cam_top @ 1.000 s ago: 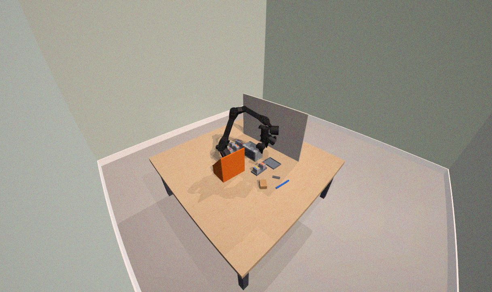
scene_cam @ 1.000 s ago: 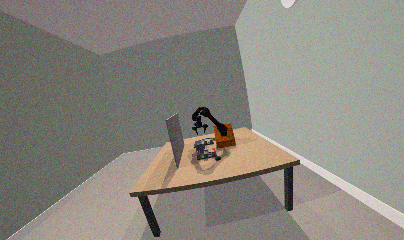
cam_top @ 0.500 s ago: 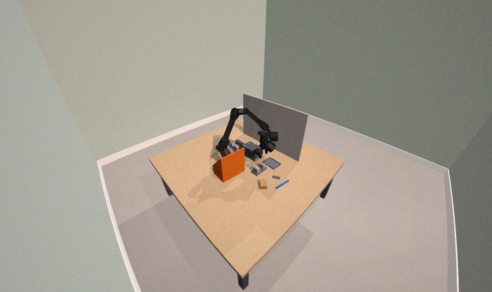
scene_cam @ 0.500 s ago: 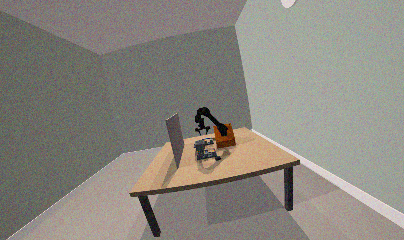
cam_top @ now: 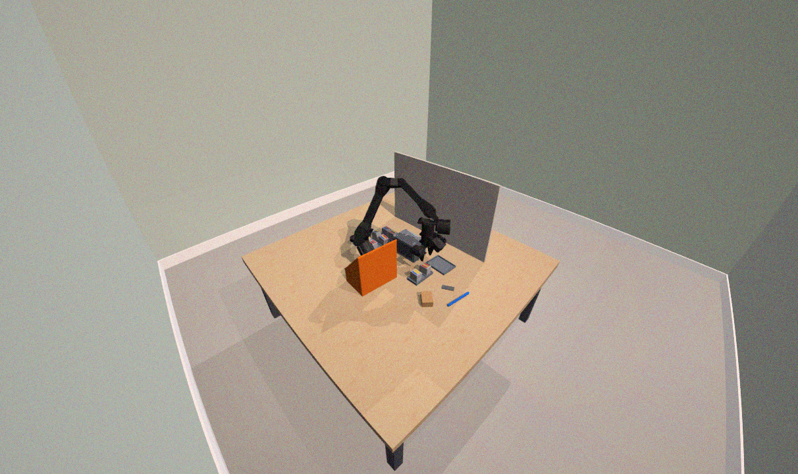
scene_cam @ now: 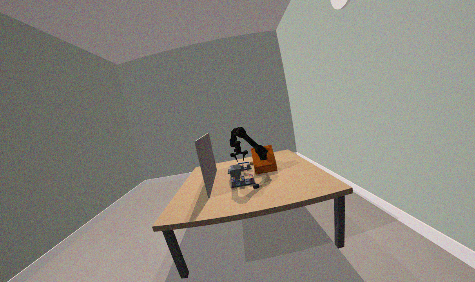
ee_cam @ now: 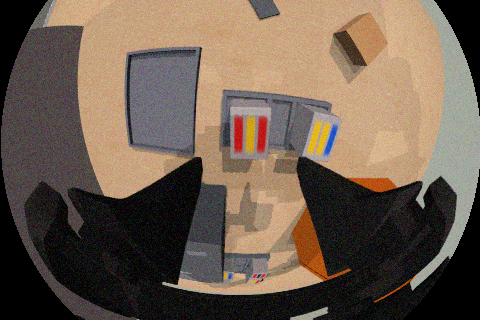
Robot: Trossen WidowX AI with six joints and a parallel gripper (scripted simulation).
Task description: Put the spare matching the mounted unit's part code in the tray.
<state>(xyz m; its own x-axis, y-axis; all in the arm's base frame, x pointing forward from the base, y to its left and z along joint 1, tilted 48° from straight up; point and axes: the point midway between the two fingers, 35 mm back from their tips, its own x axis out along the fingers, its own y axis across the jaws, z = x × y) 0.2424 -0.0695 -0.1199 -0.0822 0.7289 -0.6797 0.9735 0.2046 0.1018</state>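
My gripper tip is 6 cm above the grey spare. Round my gripper tip: brown block: 16 cm to the right, 12 cm behind, 8 cm below; then blue pen: 24 cm to the right, 9 cm below; then mounted grey unit: 19 cm to the left, 5 cm below, 4 cm ahead.
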